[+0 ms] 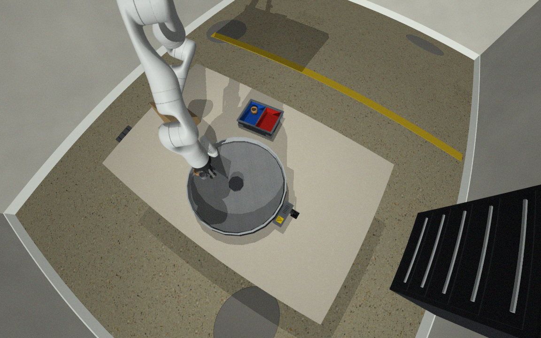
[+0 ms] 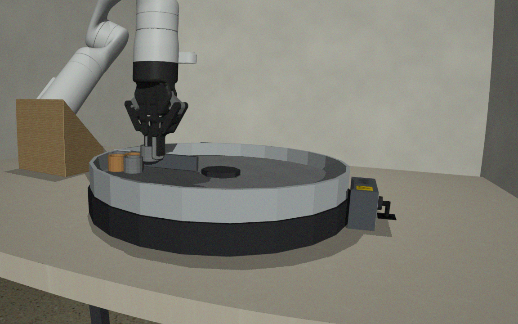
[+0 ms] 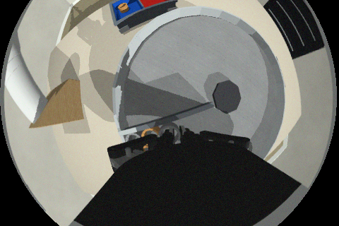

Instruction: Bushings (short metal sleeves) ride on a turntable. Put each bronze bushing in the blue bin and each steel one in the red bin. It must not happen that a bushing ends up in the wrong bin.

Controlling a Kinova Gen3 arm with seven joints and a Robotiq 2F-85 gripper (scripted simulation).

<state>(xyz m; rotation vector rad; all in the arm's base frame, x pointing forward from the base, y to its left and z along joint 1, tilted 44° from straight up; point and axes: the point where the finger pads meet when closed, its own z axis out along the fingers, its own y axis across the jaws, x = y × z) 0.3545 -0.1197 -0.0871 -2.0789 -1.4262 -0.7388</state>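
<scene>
My hand is 110 mm short of the grey turntable, 20 mm to the right of it and 40 mm above it.
</scene>
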